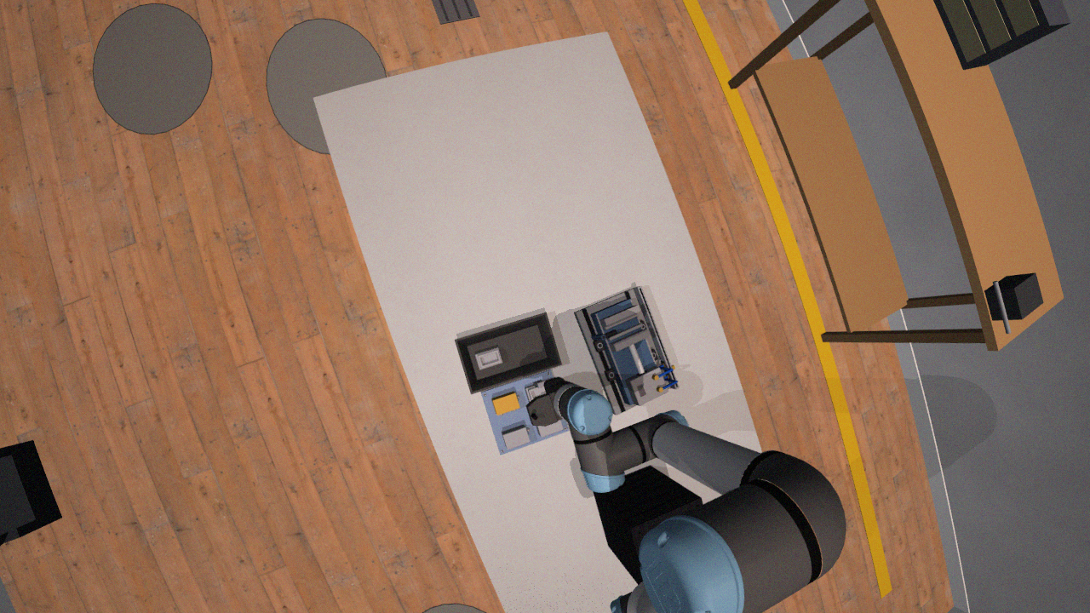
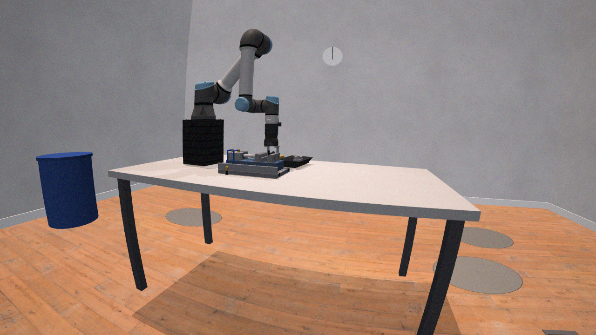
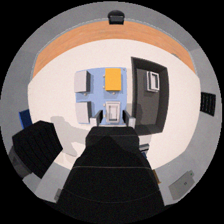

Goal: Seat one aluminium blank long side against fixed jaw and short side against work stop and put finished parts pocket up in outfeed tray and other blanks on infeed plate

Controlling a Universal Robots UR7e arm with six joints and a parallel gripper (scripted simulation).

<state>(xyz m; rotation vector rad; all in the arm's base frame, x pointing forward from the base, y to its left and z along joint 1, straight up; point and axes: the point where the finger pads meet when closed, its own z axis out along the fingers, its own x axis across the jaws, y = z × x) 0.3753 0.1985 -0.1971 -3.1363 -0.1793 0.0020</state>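
The brass blank is 10 mm behind my hand, 90 mm to the left of it and 40 mm below it. From my hand the other things lie so: vise (60 mm ahead, 250 mm to the right, 20 mm below).
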